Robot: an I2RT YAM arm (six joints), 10 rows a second.
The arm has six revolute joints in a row. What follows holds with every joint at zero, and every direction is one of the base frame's.
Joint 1 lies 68.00 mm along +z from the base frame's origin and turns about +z.
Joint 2 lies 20.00 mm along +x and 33.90 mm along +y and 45.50 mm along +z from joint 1 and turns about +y.
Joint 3 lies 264.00 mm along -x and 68.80 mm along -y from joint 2 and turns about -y.
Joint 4 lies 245.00 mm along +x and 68.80 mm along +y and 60.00 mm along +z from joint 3 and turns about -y.
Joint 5 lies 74.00 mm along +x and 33.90 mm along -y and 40.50 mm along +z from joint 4 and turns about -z.
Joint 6 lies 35.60 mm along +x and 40.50 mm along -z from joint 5 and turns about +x.
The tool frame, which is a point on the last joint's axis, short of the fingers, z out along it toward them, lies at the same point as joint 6; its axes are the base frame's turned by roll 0.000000, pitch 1.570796 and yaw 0.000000 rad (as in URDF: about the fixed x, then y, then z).
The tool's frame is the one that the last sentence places.
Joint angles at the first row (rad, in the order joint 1, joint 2, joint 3, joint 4, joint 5, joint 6):
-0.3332 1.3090 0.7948 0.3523 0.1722 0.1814
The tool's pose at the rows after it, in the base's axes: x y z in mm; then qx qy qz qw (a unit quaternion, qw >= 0):
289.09 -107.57 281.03 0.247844 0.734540 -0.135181 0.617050
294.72 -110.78 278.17 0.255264 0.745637 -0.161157 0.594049
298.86 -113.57 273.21 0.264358 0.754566 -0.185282 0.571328
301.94 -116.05 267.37 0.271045 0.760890 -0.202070 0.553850
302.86 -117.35 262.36 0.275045 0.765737 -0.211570 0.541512
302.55 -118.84 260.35 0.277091 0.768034 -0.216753 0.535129
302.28 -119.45 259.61 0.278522 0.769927 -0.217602 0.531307
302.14 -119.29 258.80 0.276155 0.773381 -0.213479 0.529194
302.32 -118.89 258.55 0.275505 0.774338 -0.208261 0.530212
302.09 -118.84 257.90 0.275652 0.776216 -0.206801 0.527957
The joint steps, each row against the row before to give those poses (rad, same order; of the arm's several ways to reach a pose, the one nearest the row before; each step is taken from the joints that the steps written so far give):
0.0003 0.0271 0.0332 -0.0519 0.0317 -0.0290
0.0020 0.0305 0.0309 -0.0458 0.0519 -0.0221
0.0015 0.0275 0.0194 -0.0354 0.0523 -0.0145
-0.0004 0.0241 0.0092 -0.0183 0.0362 -0.0084
-0.0007 0.0129 0.0000 -0.0115 0.0206 -0.0038
-0.0039 0.0042 0.0000 -0.0076 0.0080 -0.0035
-0.0019 0.0012 0.0015 -0.0092 0.0015 0.0012
-0.0007 0.0000 0.0000 -0.0076 -0.0107 0.0004
0.0003 -0.0001 -0.0004 -0.0008 -0.0095 0.0049
-0.0003 0.0001 0.0001 -0.0065 -0.0027 0.0019

